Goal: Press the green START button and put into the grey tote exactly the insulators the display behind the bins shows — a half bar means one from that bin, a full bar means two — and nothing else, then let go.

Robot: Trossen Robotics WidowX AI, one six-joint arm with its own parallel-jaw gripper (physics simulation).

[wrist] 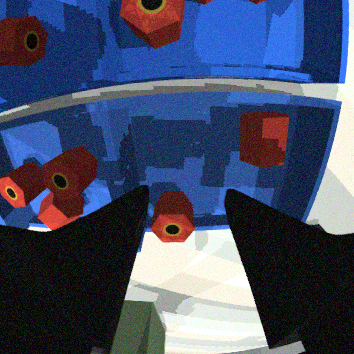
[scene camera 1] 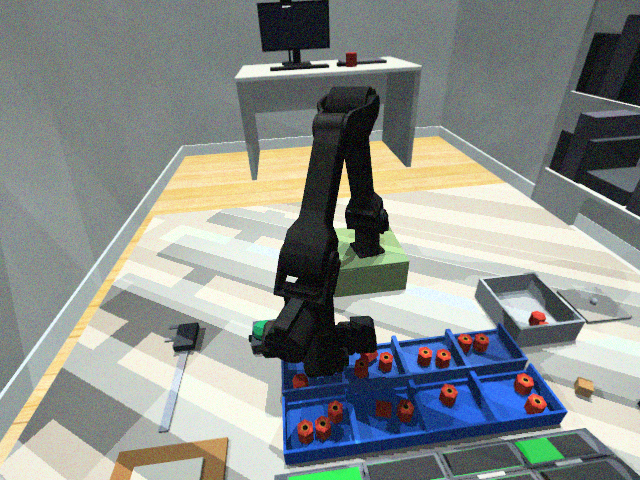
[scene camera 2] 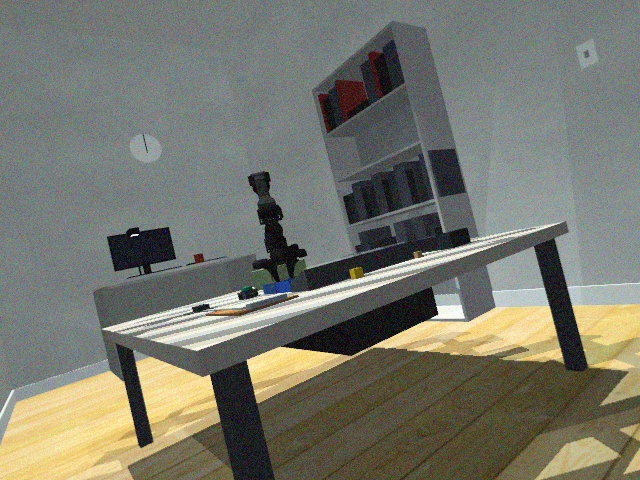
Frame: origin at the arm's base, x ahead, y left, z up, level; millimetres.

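Seen in the pictures: gripper, fingertip midpoint: [wrist: 187,194]; arm's base, link origin: [scene camera 1: 367,248] [scene camera 2: 280,264].
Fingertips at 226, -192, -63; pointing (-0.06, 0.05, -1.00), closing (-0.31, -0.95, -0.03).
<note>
Pixels of each thing's top centre, then the offset from my fingertips to it, as dx, dy, dz. "spot": a spot on its surface instead.
- grey tote, top centre: [scene camera 1: 528,297] [scene camera 2: 361,252] +18, +440, +34
- green START button, top centre: [scene camera 1: 262,326] [scene camera 2: 246,286] -110, -87, +20
- display, surface spot: [scene camera 1: 405,467] spot: +208, +48, +26
- black-and-silver caliper, surface spot: [scene camera 1: 186,335] spot: -162, -239, -1
- brown frame, surface spot: [scene camera 1: 209,448] spot: +73, -207, -15
- grey plate, top centre: [scene camera 1: 593,302] +46, +607, -13
- yellow block, top centre: [scene camera 2: 355,268] +329, -17, +7
My gripper [scene camera 1: 325,364] [wrist: 187,194] is open over the back-left bin of the blue bins [scene camera 1: 423,440] [scene camera 2: 277,286] [wrist: 319,165]. A red insulator [wrist: 172,215] shows between its fingertips in the wrist view, not gripped; the height gap is unclear. Another insulator [scene camera 1: 299,381] [wrist: 264,139] is in the same bin. The grey tote [scene camera 1: 547,334] holds one red insulator [scene camera 1: 537,317]. The green START button [scene camera 1: 259,328] [scene camera 2: 248,289] is left of the gripper, partly hidden in scene camera 1. The display [scene camera 1: 405,467] is cut off; a wide green bar shows front left and a half bar on the right.
A black-and-silver caliper [scene camera 1: 186,335] and a brown frame [scene camera 1: 209,448] lie left of the bins. A small wooden cube [scene camera 1: 584,386] [scene camera 2: 417,254] lies right of them, and a grey plate [scene camera 1: 610,308] beside the tote. A yellow block [scene camera 2: 356,272] stands near the front edge.
</note>
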